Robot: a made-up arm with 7 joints.
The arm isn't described. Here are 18 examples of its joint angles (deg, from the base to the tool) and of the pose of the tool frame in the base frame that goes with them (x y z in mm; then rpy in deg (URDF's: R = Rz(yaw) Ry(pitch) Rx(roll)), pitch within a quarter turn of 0, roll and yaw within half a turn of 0).
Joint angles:
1: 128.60 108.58 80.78 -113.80 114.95 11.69 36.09
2: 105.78 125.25 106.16 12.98 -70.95 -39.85 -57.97
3: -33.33 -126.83 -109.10 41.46 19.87 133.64 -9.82
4: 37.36 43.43 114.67 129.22 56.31 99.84 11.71
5: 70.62 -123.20 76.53 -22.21 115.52 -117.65 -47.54
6: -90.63 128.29 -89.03 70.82 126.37 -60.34 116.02
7: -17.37 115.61 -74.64 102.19 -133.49 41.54 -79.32
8: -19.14 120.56 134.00 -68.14 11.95 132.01 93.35
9: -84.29 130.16 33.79 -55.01 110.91 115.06 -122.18
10: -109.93 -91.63 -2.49 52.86 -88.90 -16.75 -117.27
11: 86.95 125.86 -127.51 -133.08 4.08 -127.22 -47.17
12: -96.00 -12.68 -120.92 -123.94 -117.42 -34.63 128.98
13: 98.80 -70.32 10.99 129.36 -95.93 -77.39 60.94
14: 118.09 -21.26 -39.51 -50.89 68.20 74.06 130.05
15: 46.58 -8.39 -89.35 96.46 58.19 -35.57 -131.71
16: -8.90 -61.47 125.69 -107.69 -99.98 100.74 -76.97
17: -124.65 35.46 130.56 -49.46 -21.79 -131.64 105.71
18: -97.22 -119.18 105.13 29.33 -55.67 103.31 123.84
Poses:
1: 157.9 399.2 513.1 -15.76 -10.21 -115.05
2: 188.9 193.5 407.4 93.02 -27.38 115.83
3: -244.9 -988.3 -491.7 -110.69 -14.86 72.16
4: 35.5 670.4 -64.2 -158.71 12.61 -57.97
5: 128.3 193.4 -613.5 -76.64 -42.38 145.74
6: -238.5 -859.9 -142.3 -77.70 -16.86 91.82
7: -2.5 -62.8 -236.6 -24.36 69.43 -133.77
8: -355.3 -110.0 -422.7 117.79 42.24 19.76
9: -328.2 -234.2 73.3 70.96 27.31 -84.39
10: -516.3 -394.9 498.3 152.03 8.08 -60.19
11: -146.4 1284.7 701.2 93.51 49.85 -127.40
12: 430.0 -965.1 243.0 138.37 35.46 120.81
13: -357.1 783.8 -122.7 -90.27 -12.53 -7.40
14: 79.3 845.4 69.1 176.61 -32.04 -80.12
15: 375.7 1091.6 -228.2 52.06 -20.12 -128.51
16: -23.0 -307.0 85.3 1.83 44.95 24.40
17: 76.2 -760.3 233.2 -94.06 -34.28 29.79
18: -276.5 -687.9 283.0 -129.01 -20.42 55.50
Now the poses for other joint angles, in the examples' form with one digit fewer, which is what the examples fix.
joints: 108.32 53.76 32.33 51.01 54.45 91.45 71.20
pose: 198 505 481 -53.0 -11.8 82.0
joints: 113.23 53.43 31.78 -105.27 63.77 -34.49 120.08
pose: 474 483 550 -8.5 25.1 -127.4
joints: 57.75 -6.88 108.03 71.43 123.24 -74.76 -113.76
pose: 238 666 -788 -165.6 -68.4 88.1
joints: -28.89 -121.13 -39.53 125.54 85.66 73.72 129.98
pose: -6 -700 -525 -131.9 63.8 173.8
